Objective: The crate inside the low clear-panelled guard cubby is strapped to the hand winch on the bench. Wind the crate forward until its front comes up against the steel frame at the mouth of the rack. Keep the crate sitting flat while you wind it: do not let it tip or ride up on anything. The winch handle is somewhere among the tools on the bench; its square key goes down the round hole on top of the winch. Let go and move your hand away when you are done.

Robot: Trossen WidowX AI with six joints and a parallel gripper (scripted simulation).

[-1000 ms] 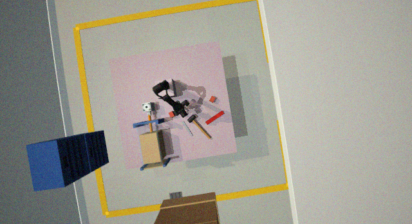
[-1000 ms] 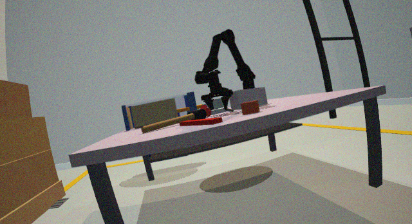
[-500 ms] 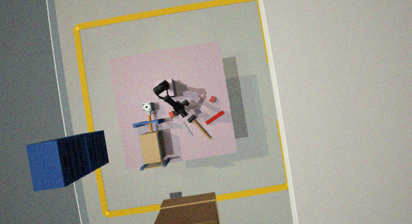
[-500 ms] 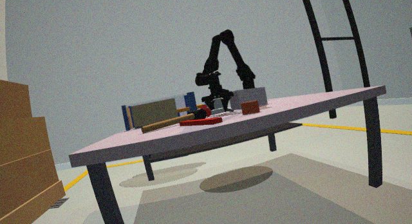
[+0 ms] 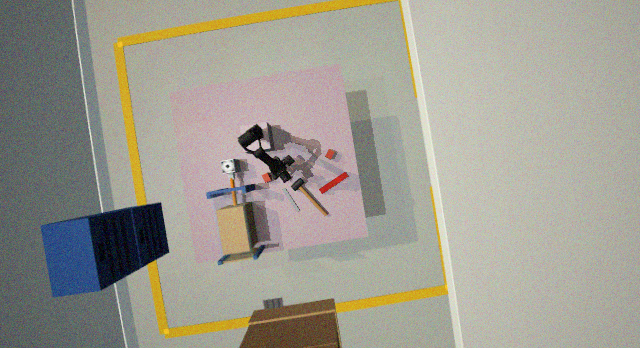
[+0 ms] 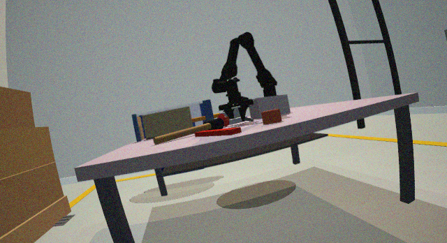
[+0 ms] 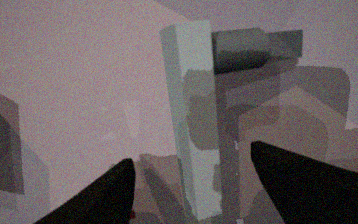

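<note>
Now: gripper tip 10 mm below the winch handle and 10 mm short of it. Round my gripper tip: thin grey tool (240 mm ahead, 10 mm to the right, 10 mm below); red bar (320 mm to the left, 200 mm ahead); red knob (60 mm ahead, 20 mm above, 10 mm to the right).
</note>
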